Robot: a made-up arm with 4 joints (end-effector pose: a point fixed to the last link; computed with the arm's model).
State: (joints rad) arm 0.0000 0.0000 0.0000 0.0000
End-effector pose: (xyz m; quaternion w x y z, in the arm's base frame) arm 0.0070 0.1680 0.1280 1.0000 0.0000 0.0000 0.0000
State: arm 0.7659 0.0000 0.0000 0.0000
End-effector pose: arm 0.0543 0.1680 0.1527 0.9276 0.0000 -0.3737 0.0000
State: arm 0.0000 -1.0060 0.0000 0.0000
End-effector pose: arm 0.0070 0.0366 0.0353 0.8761 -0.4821 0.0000 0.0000
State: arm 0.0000 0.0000 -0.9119 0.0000
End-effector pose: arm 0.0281 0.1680 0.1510 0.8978 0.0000 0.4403 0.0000
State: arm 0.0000 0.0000 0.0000 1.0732
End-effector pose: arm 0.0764 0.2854 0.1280 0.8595 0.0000 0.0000 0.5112
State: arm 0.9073 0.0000 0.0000 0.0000
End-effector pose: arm 0.0603 0.1680 0.1608 0.8989 0.0000 -0.4383 0.0000
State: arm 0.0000 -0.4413 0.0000 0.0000
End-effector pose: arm 0.0070 0.1224 0.0709 0.9758 -0.2189 0.0000 0.0000
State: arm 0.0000 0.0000 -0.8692 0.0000
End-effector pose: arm 0.0267 0.1680 0.1504 0.9070 0.0000 0.4210 0.0000
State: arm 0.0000 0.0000 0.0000 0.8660
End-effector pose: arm 0.0736 0.2579 0.1280 0.9077 0.0000 0.0000 0.4196
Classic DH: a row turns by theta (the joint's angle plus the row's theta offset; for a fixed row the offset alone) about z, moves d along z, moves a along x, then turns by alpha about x. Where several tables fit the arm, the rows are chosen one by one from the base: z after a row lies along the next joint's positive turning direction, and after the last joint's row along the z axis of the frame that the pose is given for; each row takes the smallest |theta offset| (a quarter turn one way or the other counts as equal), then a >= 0, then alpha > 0; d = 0 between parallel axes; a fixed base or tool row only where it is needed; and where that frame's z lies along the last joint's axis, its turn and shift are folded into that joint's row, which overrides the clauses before.
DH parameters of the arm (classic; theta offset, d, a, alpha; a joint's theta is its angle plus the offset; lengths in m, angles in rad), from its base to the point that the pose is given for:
base (fixed): 0 0.199 0 1.5708
joint 1: 1.5708 -0.018 0.002 1.5708
joint 2: 0 0.041 -0.083 -1.5708
joint 3: 1.5708 -0.267 0.098 1.5708
joint 4: -1.0703 0 -0.1334 0
tool (fixed): -2.0713 0.01 0 0

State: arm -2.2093 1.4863 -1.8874 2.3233
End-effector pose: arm 0.2739 0.0837 -0.0890 0.0352 -0.8657 0.3526 0.3536
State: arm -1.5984 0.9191 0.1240 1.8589
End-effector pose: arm 0.2438 0.2958 0.1564 0.6666 0.6556 0.1289 0.3304
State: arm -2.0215 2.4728 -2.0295 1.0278
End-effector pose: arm 0.2168 -0.1132 0.0559 0.1274 -0.9675 0.2076 0.0676
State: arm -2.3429 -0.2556 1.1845 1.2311
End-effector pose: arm -0.1151 0.2848 0.2491 0.6055 0.3334 0.4291 0.5814
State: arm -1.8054 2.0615 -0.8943 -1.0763
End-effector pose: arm 0.1227 -0.1048 0.2293 0.0967 -0.4042 -0.8255 0.3818
